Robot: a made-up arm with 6 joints. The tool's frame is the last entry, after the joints.
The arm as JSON. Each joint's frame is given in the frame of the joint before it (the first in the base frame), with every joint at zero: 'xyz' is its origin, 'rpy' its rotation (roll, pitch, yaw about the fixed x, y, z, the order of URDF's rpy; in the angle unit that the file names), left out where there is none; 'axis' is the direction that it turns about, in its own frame. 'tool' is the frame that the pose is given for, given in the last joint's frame.
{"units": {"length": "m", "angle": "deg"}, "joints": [
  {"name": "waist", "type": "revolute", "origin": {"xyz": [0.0, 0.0, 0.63]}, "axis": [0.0, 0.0, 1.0]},
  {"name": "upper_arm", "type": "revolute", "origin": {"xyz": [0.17, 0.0, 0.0], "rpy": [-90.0, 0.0, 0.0]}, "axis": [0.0, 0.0, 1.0]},
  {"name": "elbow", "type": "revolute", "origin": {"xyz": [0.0, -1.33, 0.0], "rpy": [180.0, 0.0, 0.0]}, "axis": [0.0, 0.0, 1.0]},
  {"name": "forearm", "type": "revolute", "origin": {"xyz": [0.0, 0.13, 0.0], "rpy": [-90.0, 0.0, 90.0]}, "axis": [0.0, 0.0, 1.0]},
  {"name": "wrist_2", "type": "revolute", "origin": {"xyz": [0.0, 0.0, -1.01], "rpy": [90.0, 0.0, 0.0]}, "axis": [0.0, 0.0, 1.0]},
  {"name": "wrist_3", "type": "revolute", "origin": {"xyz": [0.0, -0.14, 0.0], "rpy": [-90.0, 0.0, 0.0]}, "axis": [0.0, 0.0, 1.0]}
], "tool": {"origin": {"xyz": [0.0, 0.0, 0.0], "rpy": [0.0, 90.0, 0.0]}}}
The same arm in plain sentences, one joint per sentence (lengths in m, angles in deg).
The arm has six revolute joints in a row. What follows holds with every joint at zero, and every direction is one of the base frame's.
Joint 1 sits 0.63 m along +z from the base frame's origin and turns about +z.
Joint 2 sits 0.17 m along +x from joint 1 and turns about +y.
Joint 3 sits 1.33 m along +z from joint 2 and turns about -y.
Joint 4 sits 0.13 m along +z from joint 3 and turns about -x.
Joint 5 sits 1.01 m along +x from joint 4 and turns about -y.
Joint 6 sits 0.14 m along +x from joint 5 and turns about -x.
The tool frame, which is the frame that the pose is given for, sits at the same point as joint 6; its axes are parallel to the base frame's.

